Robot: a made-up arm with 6 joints.
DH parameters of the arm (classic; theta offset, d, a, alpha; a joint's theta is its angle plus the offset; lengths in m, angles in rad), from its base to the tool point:
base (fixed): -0.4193 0 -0.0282 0
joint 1: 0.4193 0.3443 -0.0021 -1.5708
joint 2: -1.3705 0 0.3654 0
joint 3: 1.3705 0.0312 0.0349 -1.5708
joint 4: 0 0.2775 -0.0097 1.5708
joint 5: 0 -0.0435 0.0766 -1.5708
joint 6: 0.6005 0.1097 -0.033 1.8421
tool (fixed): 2.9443 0.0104 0 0
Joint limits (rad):
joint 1: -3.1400..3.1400
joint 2: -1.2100..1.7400
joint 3: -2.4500..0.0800
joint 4: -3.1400..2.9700
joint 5: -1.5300..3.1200
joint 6: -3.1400..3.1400
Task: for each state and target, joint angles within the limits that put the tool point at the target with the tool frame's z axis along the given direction. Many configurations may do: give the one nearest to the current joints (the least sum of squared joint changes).
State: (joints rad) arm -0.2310 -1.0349 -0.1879 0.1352 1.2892 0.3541
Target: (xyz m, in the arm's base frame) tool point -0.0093 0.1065 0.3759 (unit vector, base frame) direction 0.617 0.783 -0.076
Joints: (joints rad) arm 0.5626 -0.5436 -0.1649 0.5204 1.3690 0.2719
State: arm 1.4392 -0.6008 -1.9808 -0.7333 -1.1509 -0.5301
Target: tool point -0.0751 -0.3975 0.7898 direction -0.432 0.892 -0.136
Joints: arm 1.6796 -1.2072 -1.8190 -0.9613 -1.5300 -0.5833
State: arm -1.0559 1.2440 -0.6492 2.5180 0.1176 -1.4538
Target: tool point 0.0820 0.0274 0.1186 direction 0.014 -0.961 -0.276
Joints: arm -1.0174 1.3704 -0.3063 2.6366 0.6567 -1.2920
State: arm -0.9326 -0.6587 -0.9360 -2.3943 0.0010 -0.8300
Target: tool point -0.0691 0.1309 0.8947 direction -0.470 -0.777 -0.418
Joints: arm -0.5689 -1.1528 -1.3340 -2.5407 0.1596 -0.9562
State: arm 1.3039 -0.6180 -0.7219 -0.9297 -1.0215 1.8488
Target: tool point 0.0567 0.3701 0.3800 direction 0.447 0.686 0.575
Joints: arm 1.1575 0.0800 -0.4694 -0.7164 0.0678 1.8375
